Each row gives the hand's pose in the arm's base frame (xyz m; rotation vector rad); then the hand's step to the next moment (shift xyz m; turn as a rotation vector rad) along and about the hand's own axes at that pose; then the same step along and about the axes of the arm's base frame.
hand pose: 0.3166 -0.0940 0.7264 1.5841 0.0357 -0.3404
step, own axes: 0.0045 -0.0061 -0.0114 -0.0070 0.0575 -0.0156
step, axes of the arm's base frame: 0.0051 0.0106 -0.0070 0.0097 0.0138 0.0576
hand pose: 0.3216 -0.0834 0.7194 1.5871 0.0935 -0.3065
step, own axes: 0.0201 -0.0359 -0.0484 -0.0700 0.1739 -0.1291
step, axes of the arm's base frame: 0.0170 0.0469 -0.0393 -0.0063 0.1292 0.1873
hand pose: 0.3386 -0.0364 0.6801 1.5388 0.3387 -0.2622
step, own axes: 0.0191 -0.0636 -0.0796 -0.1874 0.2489 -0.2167
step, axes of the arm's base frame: -0.0100 0.0791 -0.0662 -0.0913 0.2128 0.3007
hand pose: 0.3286 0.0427 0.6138 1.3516 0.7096 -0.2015
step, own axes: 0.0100 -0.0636 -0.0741 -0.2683 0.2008 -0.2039
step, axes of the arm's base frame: -0.0514 0.0569 -0.0613 -0.1749 0.1683 0.3082
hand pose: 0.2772 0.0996 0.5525 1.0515 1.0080 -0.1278
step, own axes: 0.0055 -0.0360 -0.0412 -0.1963 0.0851 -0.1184
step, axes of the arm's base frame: -0.0418 0.0145 -0.0326 -0.1413 0.0666 0.1882
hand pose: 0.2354 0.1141 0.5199 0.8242 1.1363 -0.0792
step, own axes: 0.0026 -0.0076 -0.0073 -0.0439 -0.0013 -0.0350
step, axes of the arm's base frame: -0.0079 0.0000 -0.0075 -0.0473 0.0057 0.0297
